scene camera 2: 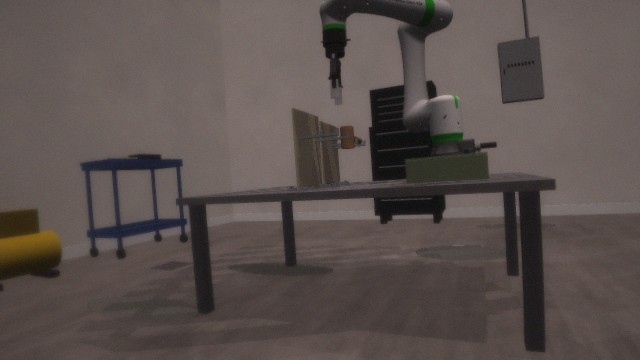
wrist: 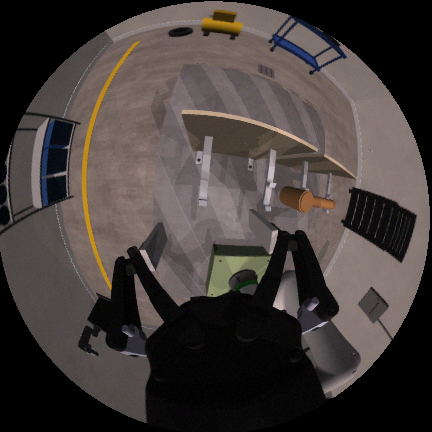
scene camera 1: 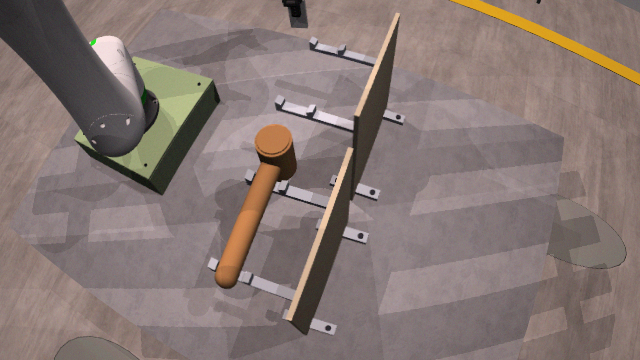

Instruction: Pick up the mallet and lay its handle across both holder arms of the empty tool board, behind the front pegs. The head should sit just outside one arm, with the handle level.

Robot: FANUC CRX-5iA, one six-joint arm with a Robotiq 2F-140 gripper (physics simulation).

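The orange-brown mallet lies across both arms of its own board, behind their end pegs. Its head is just outside one arm, on the side towards the empty board. The empty tool board stands upright beside it. Its two bare holder arms, one nearer the mallet and one farther, each carry small raised pegs. My gripper is open and empty, above the level of the boards and mallet. Part of one finger shows at scene camera 1's top edge.
The green base block carries the robot on the table. The two boards stand nearly in line, with bolted feet on the table. A blue cart, a black tool cabinet and a wall box are farther off.
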